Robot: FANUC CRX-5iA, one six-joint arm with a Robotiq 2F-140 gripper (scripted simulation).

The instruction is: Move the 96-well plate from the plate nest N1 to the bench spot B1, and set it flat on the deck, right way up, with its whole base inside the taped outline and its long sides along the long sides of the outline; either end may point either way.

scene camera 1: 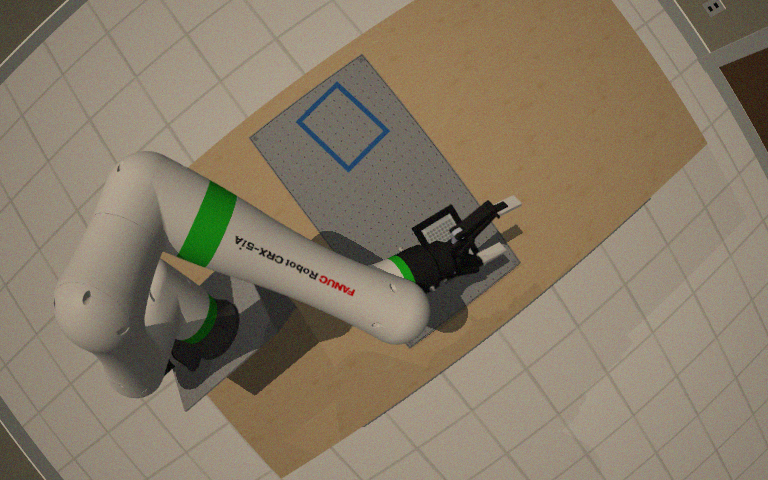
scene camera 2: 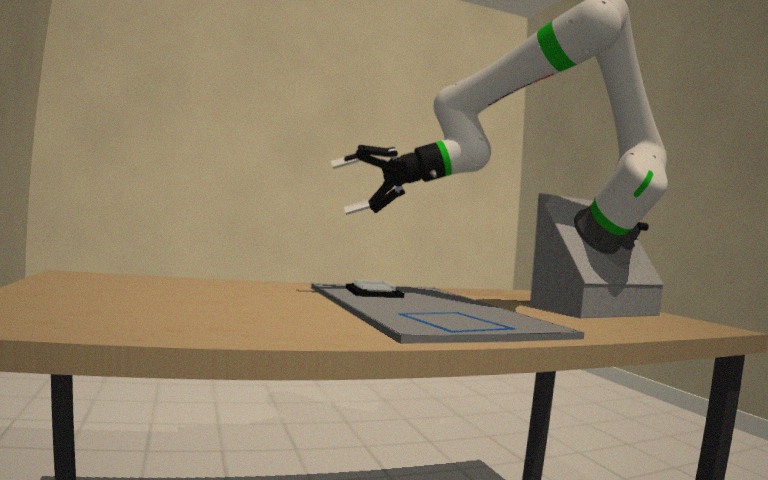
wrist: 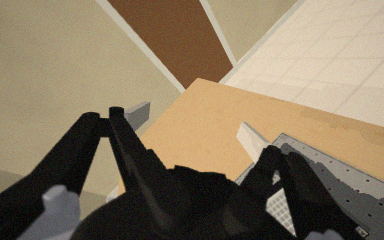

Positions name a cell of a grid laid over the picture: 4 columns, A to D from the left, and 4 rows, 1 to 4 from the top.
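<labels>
My gripper is there in scene camera 1 (C2) and in scene camera 2 (B2). I can see my gripper in the wrist view (C3), too.
</labels>
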